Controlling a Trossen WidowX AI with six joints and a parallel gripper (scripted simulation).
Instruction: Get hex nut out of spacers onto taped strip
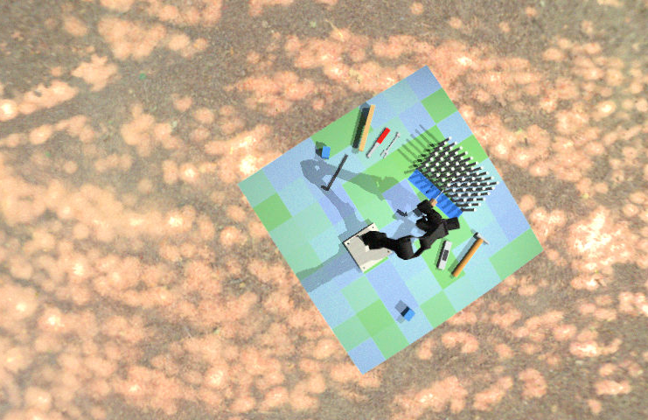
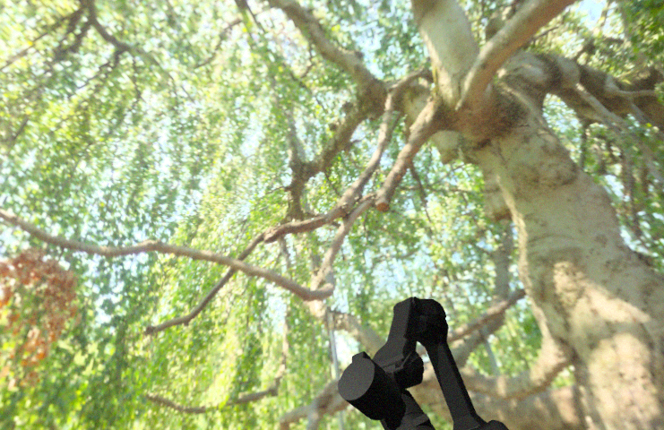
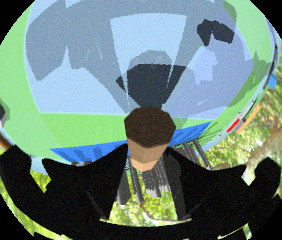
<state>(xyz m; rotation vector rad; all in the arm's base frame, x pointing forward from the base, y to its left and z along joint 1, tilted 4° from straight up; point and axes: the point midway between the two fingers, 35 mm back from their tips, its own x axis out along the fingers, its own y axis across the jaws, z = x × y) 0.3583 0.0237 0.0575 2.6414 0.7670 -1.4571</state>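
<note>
Now: the blue taped strip 70 mm ahead of my gripper tip, 40 mm to the left of it and 40 mm below it. From my gripper tip the other things lie so: grey block: 10 mm behind, 290 mm to the right, 20 mm below; then red-handled tool: 120 mm behind, 430 mm to the left, 30 mm below.
</note>
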